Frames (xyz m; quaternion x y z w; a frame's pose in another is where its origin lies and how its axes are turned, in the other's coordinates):
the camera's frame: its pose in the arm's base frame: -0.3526 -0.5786 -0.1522 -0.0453 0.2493 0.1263 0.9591
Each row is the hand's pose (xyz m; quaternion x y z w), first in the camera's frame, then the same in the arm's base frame.
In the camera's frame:
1: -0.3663 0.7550 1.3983 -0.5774 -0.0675 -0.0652 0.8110
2: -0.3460 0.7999 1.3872 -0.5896 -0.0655 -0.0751 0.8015
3: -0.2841 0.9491 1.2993 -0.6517 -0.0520 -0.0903 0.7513
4: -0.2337 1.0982 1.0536 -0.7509 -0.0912 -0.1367 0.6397
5: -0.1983 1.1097 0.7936 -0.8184 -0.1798 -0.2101 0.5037
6: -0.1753 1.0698 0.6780 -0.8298 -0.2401 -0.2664 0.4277
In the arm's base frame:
1: -0.2090 0.2783 1.2278 -0.5983 0.0616 0.1869 0.7768
2: -0.2089 0.3244 1.2072 -0.6122 0.0591 0.1792 0.7678
3: -0.2372 0.4686 1.0967 -0.6750 0.0510 0.1731 0.7154
4: -0.3489 0.5866 0.8543 -0.7717 -0.0290 0.1410 0.6195
5: -0.4434 0.5665 0.6101 -0.8374 -0.1598 0.0743 0.5174
6: -0.4674 0.5158 0.4990 -0.8513 -0.2405 0.0163 0.4661

